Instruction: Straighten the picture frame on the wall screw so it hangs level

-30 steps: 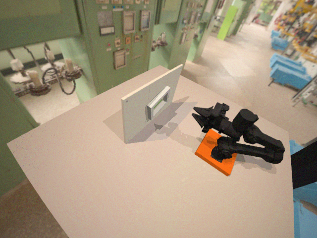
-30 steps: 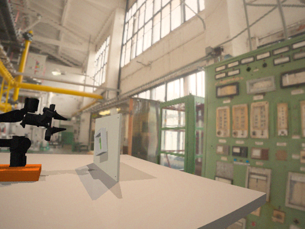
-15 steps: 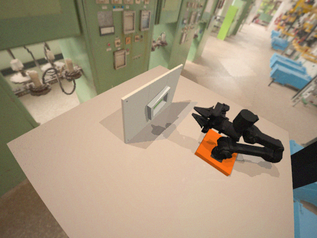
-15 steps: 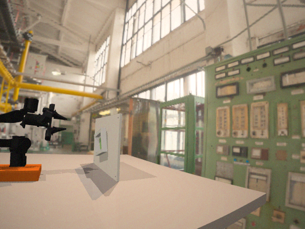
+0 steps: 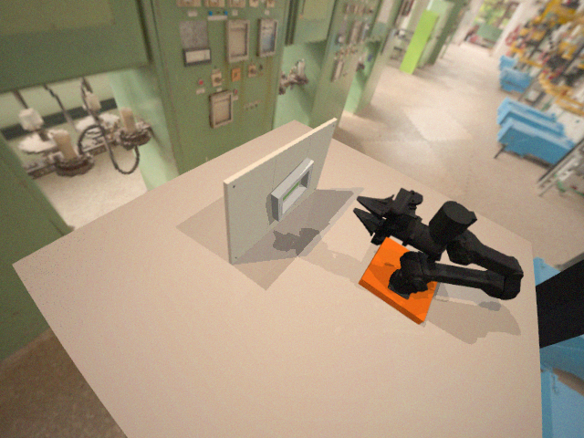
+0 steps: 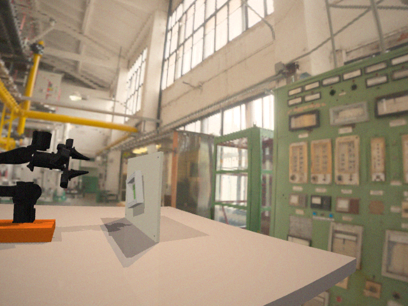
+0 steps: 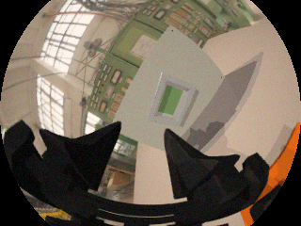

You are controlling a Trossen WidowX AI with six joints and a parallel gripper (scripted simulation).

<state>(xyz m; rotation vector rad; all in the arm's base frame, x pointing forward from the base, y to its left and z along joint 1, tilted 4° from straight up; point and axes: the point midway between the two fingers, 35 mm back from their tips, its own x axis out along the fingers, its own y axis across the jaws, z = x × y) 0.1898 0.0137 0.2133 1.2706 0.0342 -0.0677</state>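
Right now my gripper tip is 190 mm short of the picture frame, 40 mm to the left of it and 90 mm above it. From my gripper tip the other things lie so: grey wall board (200 mm ahead, 40 mm to the right, 90 mm below).
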